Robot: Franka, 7 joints.
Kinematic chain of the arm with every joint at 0, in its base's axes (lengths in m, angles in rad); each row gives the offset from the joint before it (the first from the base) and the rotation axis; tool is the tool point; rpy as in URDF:
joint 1: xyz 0 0 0.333 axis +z
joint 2: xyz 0 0 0 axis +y
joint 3: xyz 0 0 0.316 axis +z
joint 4: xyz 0.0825 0 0 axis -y
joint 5: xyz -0.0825 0 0.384 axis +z
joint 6: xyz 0 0 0 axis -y
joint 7: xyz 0.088 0 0 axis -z
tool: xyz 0 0 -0.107 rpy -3.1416 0 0
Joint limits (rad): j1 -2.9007..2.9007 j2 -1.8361..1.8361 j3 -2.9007..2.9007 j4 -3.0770..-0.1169 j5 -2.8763..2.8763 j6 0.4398..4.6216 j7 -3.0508..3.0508
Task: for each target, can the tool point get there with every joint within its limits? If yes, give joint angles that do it. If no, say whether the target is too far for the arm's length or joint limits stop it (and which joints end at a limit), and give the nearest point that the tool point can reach.
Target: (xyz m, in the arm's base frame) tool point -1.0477 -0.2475 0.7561
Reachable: no: too far | nearest point -0.7771 -0.1836 0.6468 | short by 0.299 m
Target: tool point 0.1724 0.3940 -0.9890
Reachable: no: too far | nearest point 0.1403 0.3207 -0.3566 | short by 0.637 m
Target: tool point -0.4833 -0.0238 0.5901
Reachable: yes | joints 2.1508 0.0634 1.2092 -1.5825 -0.4955 0.9189 -0.2625
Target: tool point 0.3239 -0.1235 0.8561
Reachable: yes | joints 1.3204 -0.7120 -0.5667 -1.3389 2.0479 4.0522 -1.7604
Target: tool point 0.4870 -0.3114 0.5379
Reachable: yes | joints 0.3760 -0.1128 -0.8852 -2.0439 -2.2540 2.2821 0.2144
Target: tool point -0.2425 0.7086 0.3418
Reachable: yes | joints 1.2964 1.5053 1.7714 -1.1765 -2.1025 1.1309 2.2856
